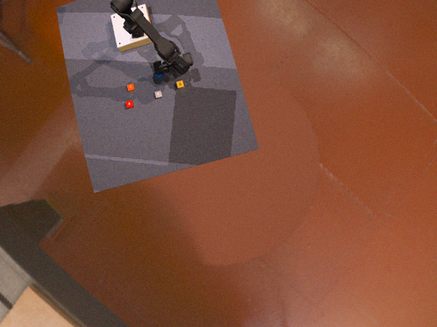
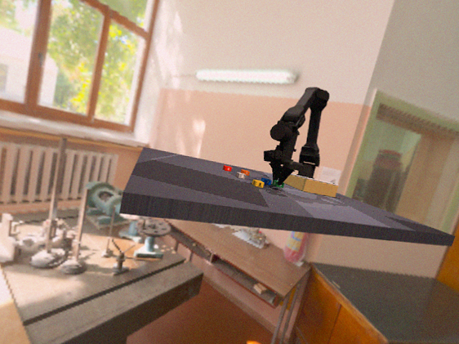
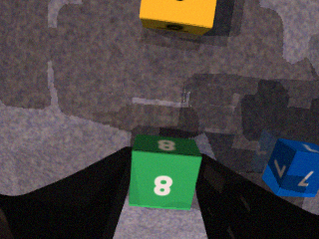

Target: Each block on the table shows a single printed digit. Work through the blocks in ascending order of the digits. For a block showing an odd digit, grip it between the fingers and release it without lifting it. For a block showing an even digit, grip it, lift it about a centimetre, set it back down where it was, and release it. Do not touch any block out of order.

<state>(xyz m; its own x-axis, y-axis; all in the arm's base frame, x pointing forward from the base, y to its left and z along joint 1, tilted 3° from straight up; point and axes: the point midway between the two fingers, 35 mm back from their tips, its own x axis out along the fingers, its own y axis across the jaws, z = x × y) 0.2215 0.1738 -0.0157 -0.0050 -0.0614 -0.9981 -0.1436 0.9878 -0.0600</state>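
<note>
The yellow block is 8 cm ahead of my gripper tip, 1 cm to the left of it and 1 cm below it. From my gripper tip the other things lie so: pale grey block 12 cm ahead, 10 cm to the right, 1 cm below; blue block 9 cm to the right, 1 cm below, 1 cm ahead; green block 1 cm behind.
</note>
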